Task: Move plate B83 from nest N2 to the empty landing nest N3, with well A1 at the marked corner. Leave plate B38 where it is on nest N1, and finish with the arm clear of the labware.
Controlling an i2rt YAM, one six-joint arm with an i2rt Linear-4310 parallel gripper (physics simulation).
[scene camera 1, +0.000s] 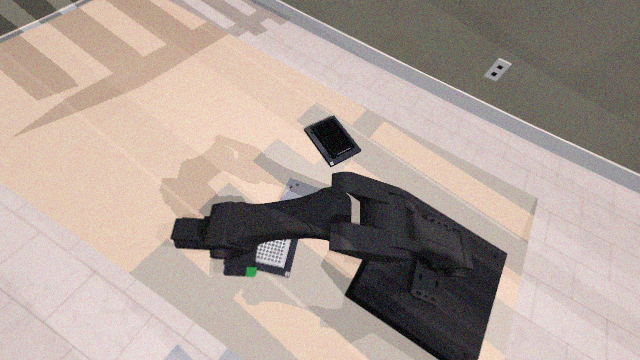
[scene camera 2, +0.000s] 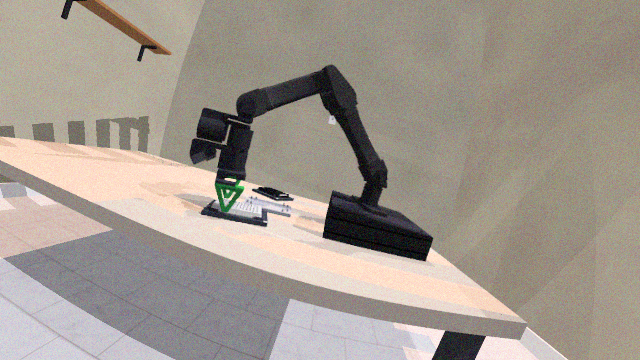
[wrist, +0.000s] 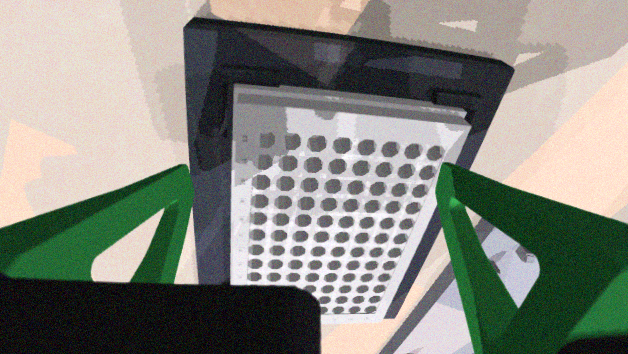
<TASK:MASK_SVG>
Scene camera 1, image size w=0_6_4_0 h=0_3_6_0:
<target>my gripper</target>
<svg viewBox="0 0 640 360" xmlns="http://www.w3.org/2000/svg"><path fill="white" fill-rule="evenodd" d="M258 246L238 253L237 255L240 258L234 257L234 260L224 259L223 264L225 267L223 274L225 276L255 277L257 267L254 266Z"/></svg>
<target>white well plate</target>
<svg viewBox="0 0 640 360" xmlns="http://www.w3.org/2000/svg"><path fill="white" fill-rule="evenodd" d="M291 239L259 244L256 262L284 268Z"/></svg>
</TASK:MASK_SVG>
